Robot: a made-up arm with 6 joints.
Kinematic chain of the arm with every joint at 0, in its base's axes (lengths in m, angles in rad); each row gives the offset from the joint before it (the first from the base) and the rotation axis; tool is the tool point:
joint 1: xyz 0 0 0.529 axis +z
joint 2: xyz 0 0 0 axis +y
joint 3: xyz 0 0 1.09 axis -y
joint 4: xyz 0 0 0 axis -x
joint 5: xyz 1.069 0 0 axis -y
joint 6: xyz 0 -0.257 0 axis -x
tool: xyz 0 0 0
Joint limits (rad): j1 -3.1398..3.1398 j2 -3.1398..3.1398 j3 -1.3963..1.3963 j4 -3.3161..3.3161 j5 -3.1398..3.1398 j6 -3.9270..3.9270
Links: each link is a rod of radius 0.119 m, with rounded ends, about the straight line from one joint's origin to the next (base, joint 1, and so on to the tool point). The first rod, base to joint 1, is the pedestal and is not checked.
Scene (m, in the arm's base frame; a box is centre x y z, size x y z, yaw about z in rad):
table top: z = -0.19
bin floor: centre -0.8 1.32 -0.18 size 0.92 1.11 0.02 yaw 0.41
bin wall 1: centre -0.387 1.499 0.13 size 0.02 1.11 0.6 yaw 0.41
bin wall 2: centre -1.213 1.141 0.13 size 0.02 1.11 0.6 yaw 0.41
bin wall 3: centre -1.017 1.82 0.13 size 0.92 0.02 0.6 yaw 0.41
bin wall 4: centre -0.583 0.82 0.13 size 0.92 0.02 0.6 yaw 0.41
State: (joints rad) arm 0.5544 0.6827 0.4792 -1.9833 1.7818 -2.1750
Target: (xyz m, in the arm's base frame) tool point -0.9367 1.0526 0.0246
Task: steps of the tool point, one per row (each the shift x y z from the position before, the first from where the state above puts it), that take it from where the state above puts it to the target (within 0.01 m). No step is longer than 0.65 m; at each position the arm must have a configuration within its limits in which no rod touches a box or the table.
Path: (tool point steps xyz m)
1: -0.2302 0.3298 0.2300
2: -0.3332 0.2349 0.2400
3: -0.3944 0.1067 0.2399
4: -0.4039 -0.0363 0.2303
5: -0.3053 0.1765 -0.4999
6: -0.3238 -0.0597 -0.5158
7: -0.2402 -0.2705 -0.4669
8: -0.0858 -0.4045 -0.3610

